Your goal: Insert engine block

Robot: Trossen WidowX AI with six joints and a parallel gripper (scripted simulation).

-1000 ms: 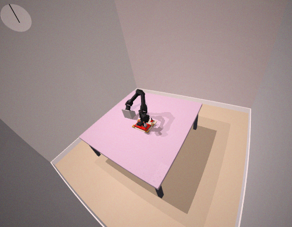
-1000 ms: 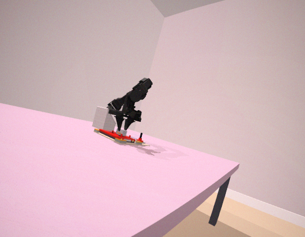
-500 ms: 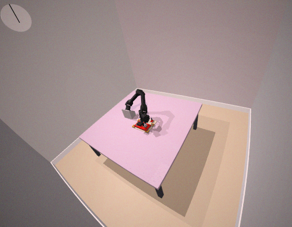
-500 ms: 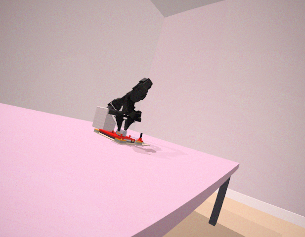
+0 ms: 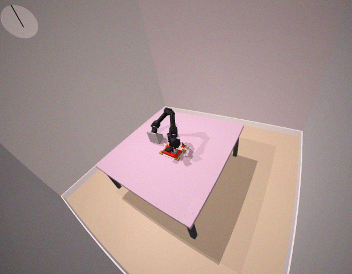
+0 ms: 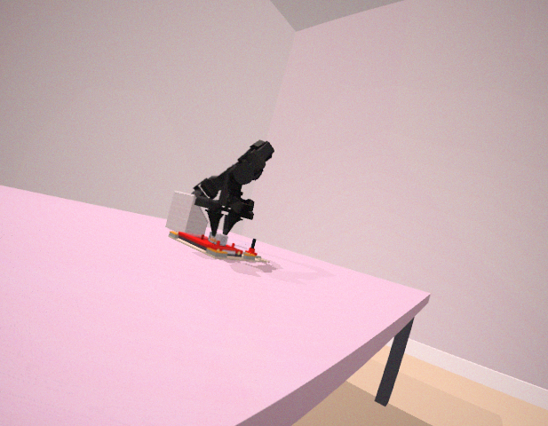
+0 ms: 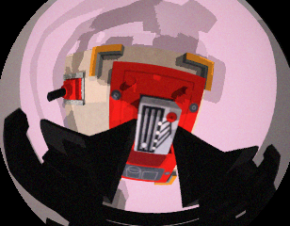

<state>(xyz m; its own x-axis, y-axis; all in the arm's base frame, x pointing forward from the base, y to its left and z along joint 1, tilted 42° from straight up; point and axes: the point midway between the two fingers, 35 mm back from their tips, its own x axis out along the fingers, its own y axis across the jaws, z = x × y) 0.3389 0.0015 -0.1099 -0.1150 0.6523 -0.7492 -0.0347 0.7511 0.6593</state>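
My gripper tip is now 1 cm above the engine block.
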